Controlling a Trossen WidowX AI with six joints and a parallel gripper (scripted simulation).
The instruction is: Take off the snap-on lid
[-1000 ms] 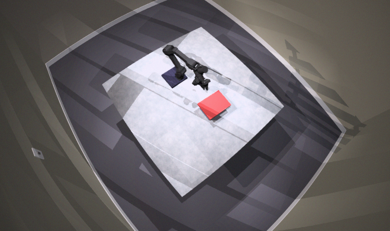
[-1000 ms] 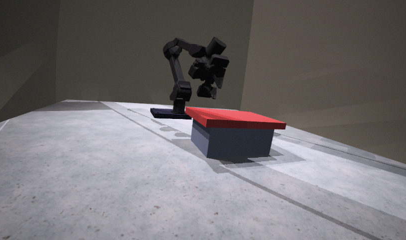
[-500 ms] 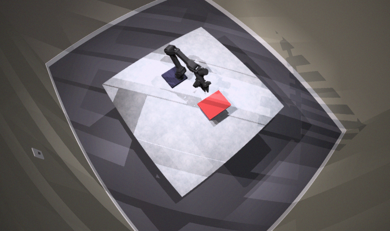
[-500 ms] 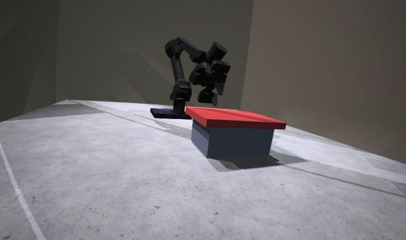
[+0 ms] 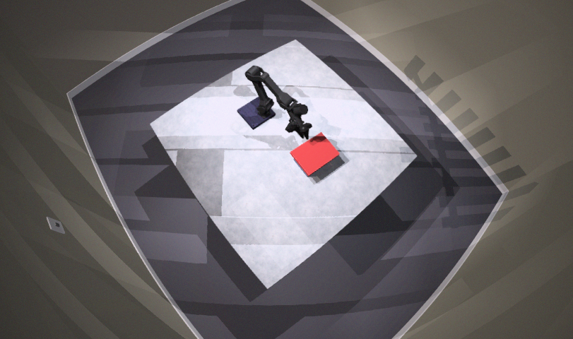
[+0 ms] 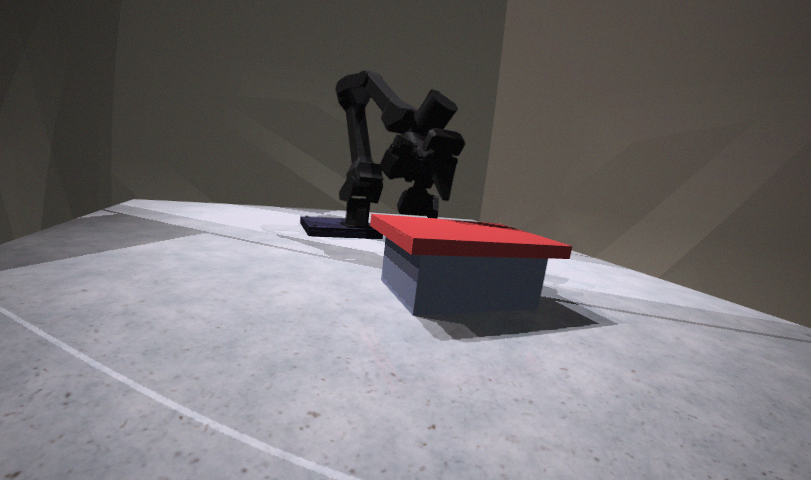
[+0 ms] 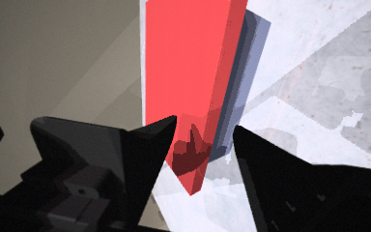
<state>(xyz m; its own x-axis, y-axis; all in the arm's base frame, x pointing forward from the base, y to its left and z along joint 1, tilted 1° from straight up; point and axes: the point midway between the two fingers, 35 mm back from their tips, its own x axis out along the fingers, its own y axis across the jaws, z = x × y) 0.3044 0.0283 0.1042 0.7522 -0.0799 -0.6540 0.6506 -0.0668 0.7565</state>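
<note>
My gripper tip is now 10 cm short of the red lid, 1 cm to the left of it and 2 cm above it. Round my gripper tip: storage box: 10 cm ahead, 1 cm to the right, 6 cm below.
</note>
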